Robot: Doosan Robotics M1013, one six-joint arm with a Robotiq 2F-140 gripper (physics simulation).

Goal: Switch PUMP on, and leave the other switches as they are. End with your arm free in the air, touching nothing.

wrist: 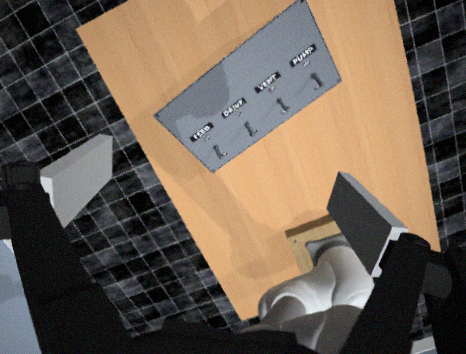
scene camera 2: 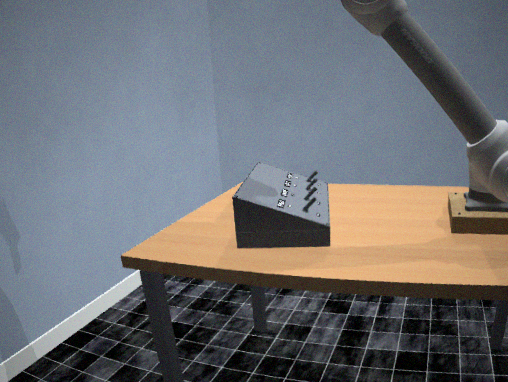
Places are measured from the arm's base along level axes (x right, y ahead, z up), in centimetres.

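Pixels of known places: gripper, fingertip midpoint: [wrist: 225, 174]; arm's base at its link origin: [wrist: 332, 253] [scene camera 2: 490, 203].
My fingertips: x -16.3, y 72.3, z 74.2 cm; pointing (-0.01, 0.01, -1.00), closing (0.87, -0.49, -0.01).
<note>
Ahead of a thing's pixels: the offset from my fingertips to its top centre. Level surfaces: height alone.
A grey control box [scene camera 2: 280, 227] [wrist: 260, 55] with a sloping panel stands on the table. In the wrist view its labels read FEED, DRIVE, VENT and PUMP from left to right. The PUMP switch @(dx +24.5, dy -7.3, dz -67.0 cm) [wrist: 317, 81] is at the right end, below its label @(dx +22.1, dy +0.7, dz -68.3 cm) [wrist: 303, 55]. The VENT switch @(dx +13.0, dy -10.8, dz -67.0 cm) [wrist: 283, 105], DRIVE switch @(dx +1.6, dy -14.3, dz -67.0 cm) [wrist: 250, 129] and FEED switch @(dx -9.9, dy -17.8, dz -67.0 cm) [wrist: 219, 151] follow to the left. The small levers lean much alike; their on or off positions are hard to tell. My gripper [wrist: 225, 174] is open and empty, high above the table and apart from the box; it does not show in the scene view.
The wooden table @(dz -79.6 cm) [scene camera 2: 190, 245] [wrist: 190, 220] carries the box and my arm's base on a wooden block [scene camera 2: 465, 222] [wrist: 300, 250]. My arm [scene camera 2: 435, 75] rises from the base at the right of the scene view. Blue-grey walls [scene camera 2: 110, 125] stand behind and left of the table.
</note>
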